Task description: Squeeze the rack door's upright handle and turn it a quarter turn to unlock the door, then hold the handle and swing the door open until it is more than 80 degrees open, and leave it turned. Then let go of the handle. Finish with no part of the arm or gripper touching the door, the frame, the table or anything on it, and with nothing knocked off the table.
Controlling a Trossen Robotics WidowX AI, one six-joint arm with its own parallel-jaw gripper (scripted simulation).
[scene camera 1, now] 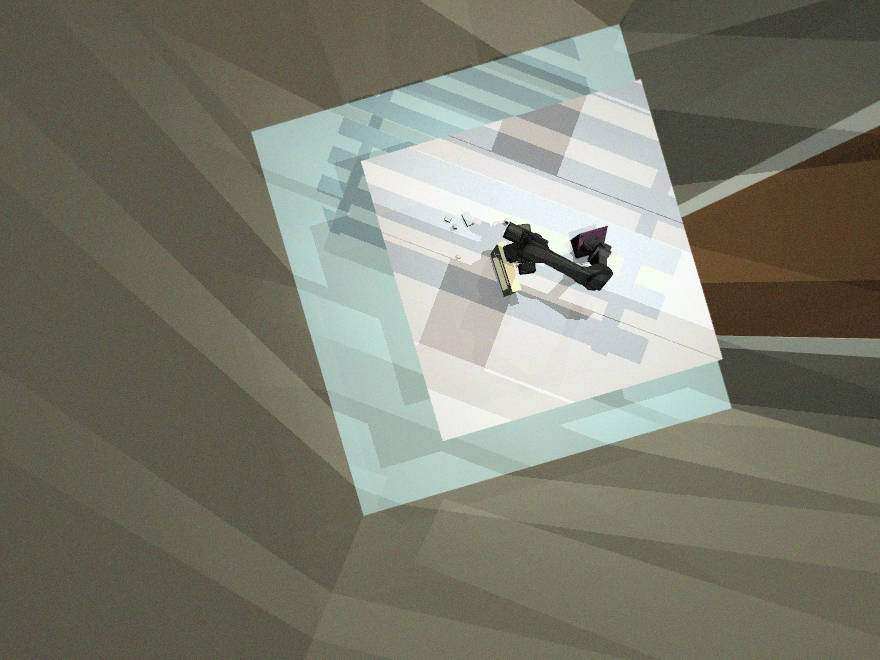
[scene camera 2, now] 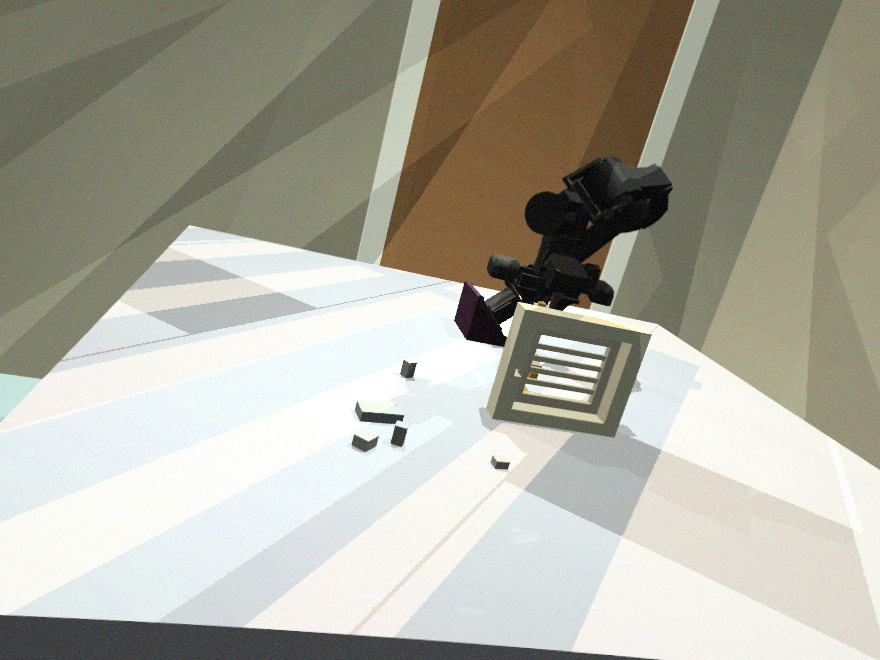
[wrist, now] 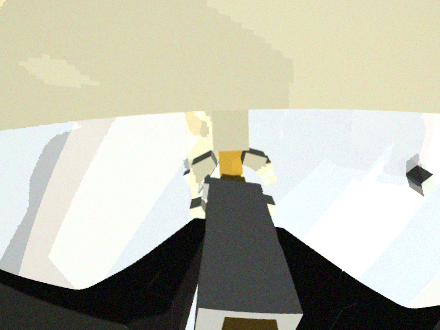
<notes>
In view: the gripper (wrist: 237, 234) and a beige rack (scene camera 1: 497, 252).
The beige rack also shows in the wrist view (wrist: 68, 68).
</notes>
